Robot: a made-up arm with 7 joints.
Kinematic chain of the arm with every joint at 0, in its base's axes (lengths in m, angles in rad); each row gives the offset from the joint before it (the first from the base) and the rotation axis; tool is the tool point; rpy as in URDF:
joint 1: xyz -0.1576 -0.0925 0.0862 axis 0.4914 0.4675 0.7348
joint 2: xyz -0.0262 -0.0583 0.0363 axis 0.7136 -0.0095 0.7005
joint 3: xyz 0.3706 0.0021 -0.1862 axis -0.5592 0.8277 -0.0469
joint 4: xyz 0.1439 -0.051 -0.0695 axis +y
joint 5: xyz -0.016 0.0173 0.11 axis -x
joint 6: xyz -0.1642 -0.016 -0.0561 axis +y
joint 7: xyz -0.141 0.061 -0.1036 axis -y
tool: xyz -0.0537 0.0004 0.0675 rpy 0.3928 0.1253 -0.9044
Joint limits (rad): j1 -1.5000..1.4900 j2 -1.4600..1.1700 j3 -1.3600..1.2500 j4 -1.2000..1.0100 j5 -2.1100..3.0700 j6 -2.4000..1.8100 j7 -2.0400..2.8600
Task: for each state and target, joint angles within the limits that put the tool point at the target. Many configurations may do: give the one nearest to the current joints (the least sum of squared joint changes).
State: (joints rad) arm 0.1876 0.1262 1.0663 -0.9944 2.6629 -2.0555 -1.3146
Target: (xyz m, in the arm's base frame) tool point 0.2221 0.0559 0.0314
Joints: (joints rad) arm 0.3393 0.3964 1.2500 -0.4390 2.7831 -2.0530 -1.1592
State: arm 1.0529 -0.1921 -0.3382 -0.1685 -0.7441 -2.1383 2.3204
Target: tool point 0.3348 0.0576 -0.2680
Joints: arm 0.8834 -0.5642 -0.0759 0.2585 -0.7452 -2.2648 2.1896
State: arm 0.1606 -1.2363 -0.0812 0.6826 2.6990 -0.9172 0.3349
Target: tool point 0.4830 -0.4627 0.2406
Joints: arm 0.4619 -1.0211 0.1646 0.9262 2.7145 -1.1040 0.3446
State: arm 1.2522 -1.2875 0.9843 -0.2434 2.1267 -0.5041 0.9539
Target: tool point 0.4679 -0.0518 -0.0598
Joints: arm 1.3352 -1.1359 1.2095 0.1172 2.1303 -0.9408 1.0625
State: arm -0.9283 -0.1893 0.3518 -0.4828 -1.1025 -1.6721 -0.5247
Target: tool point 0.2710 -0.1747 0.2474
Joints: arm -1.0715 0.2805 0.2932 0.2116 -1.6823 -1.8643 -0.3173
